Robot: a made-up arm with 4 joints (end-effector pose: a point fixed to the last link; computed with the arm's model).
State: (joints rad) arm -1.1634 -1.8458 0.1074 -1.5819
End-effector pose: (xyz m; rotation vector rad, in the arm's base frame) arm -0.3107 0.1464 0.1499 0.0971 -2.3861 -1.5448
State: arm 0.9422 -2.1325 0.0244 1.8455
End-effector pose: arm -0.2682 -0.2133 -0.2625 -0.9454 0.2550 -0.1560
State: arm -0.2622 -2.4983 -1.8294 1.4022
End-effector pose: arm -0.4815 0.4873 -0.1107 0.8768 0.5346 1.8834
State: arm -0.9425 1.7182 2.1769 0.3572
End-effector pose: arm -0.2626 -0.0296 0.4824 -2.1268 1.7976 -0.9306
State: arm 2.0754 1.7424 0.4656 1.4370
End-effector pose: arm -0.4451 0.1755 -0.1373 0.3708 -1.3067 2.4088
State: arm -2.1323 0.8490 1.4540 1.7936
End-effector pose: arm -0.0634 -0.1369 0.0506 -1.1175 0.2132 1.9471
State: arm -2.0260 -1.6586 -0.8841 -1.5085
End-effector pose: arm -0.1985 0.0242 0.2709 -0.6085 1.1654 2.0246
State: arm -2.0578 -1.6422 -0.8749 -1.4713
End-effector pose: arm -0.2005 0.0205 0.2688 -0.5310 1.1200 2.0405
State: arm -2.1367 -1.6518 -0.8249 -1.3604
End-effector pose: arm -0.2138 0.0193 0.2654 -0.3558 0.9958 2.1214
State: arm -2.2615 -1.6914 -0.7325 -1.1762
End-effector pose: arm -0.2403 0.0201 0.2668 -0.0826 0.8000 2.2492
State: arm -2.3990 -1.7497 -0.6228 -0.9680
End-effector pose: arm -0.2740 0.0171 0.2773 0.2185 0.5967 2.3712
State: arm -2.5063 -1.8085 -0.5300 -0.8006
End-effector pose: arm -0.3038 0.0090 0.2899 0.4508 0.4537 2.4562
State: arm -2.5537 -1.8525 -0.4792 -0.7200
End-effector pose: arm -0.3215 0.0035 0.2959 0.5468 0.3995 2.5034
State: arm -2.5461 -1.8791 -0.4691 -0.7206
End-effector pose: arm -0.3272 0.0047 0.2950 0.5189 0.4148 2.5248
